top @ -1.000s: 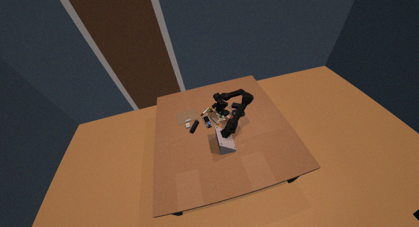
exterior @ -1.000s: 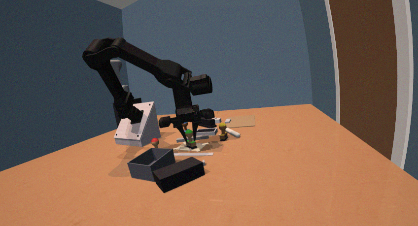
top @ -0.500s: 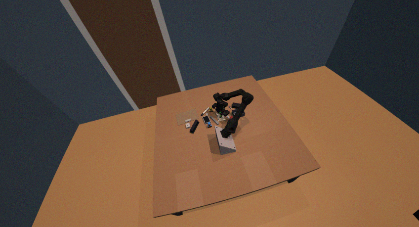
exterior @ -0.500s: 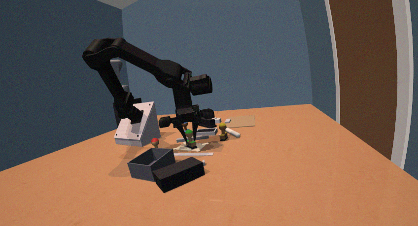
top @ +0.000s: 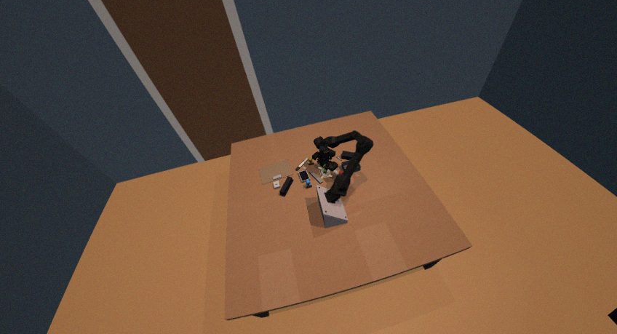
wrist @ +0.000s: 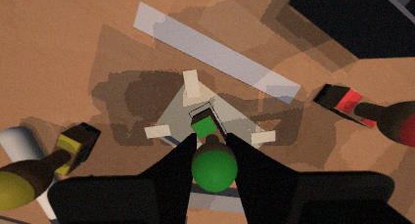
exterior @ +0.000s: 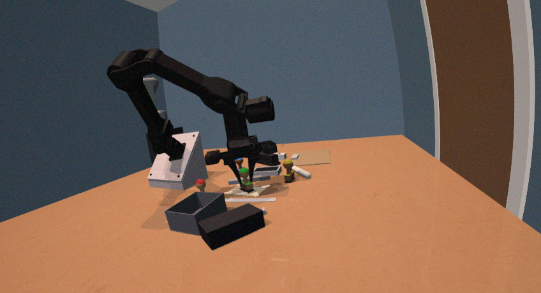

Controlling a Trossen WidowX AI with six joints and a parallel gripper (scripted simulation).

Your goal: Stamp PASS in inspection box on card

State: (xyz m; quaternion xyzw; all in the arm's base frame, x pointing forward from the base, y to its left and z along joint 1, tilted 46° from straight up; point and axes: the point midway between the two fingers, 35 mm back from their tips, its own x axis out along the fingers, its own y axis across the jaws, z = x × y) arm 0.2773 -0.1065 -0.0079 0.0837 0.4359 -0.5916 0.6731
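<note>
The cream card is 30 mm below my gripper tip and 10 mm to the left of it. The rest, counted from my gripper tip: grey ruler (60 mm to the right, 20 mm below, 20 mm ahead); then green-knobbed PASS stamp (right at my gripper tip); then red-knobbed stamp (90 mm behind, 80 mm to the right).
</note>
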